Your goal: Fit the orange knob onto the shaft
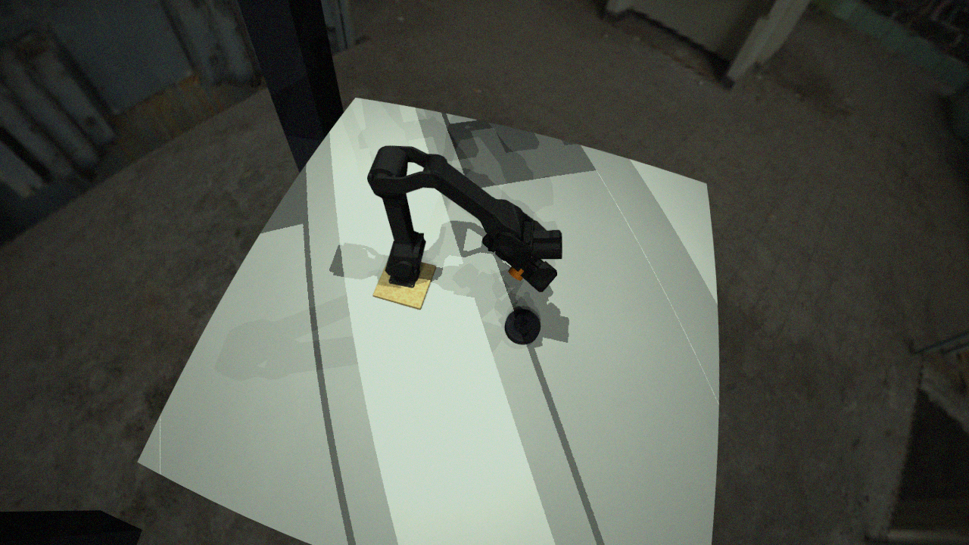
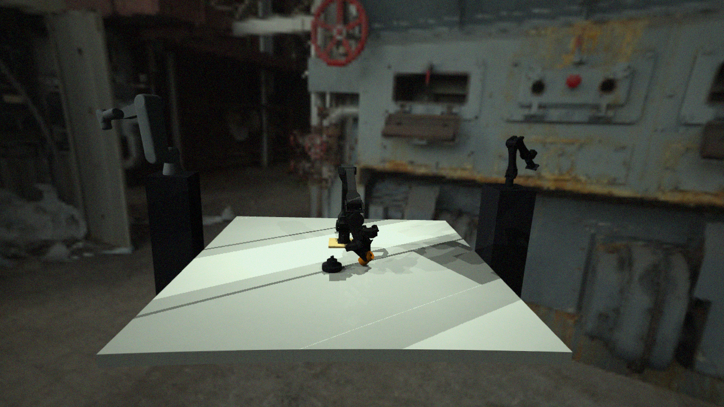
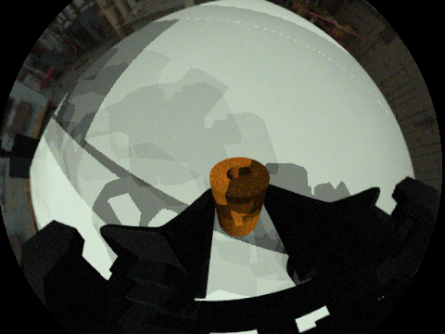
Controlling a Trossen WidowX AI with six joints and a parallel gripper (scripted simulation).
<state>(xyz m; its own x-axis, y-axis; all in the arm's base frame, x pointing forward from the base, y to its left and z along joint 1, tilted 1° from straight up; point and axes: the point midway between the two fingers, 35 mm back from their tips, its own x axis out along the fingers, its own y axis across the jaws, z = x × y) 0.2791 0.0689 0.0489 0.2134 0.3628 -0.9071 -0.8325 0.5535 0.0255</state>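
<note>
Right now the orange knob is 10 mm to the right of my gripper tip. Round my gripper tip: round pedestal (20 mm ahead, 160 mm to the right).
</note>
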